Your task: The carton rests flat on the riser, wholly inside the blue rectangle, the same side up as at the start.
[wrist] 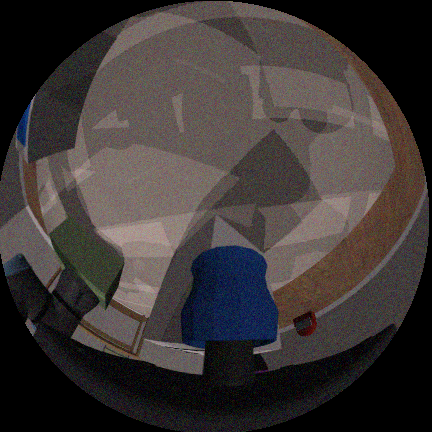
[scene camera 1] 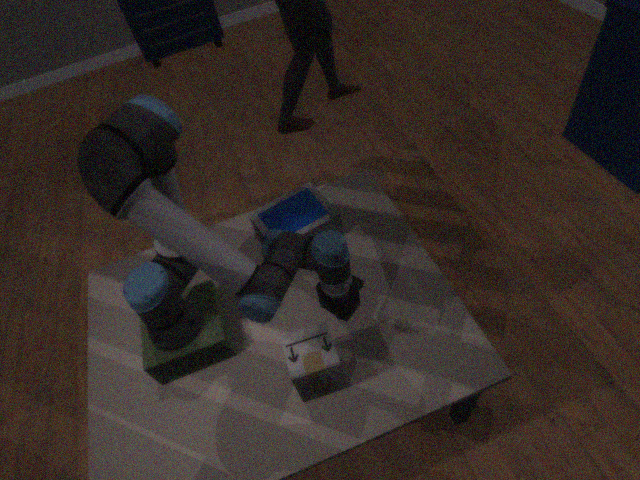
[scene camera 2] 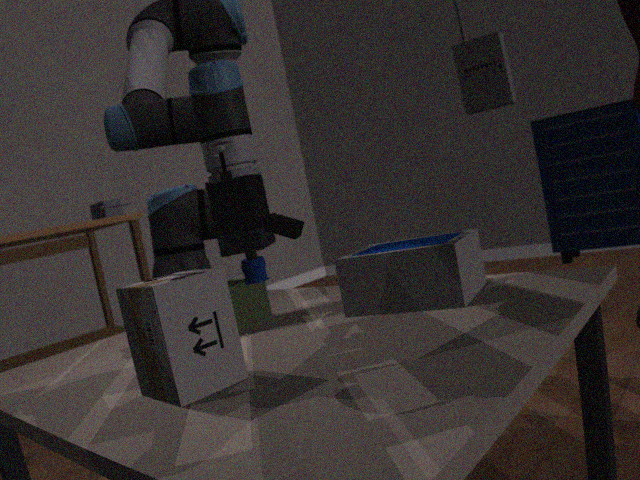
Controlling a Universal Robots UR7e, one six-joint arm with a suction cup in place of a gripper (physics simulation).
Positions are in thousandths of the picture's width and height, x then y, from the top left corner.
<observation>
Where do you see the suction cup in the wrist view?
531, 696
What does the suction cup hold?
Nothing.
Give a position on a riser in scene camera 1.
476, 439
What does the riser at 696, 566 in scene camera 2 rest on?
The table.
</observation>
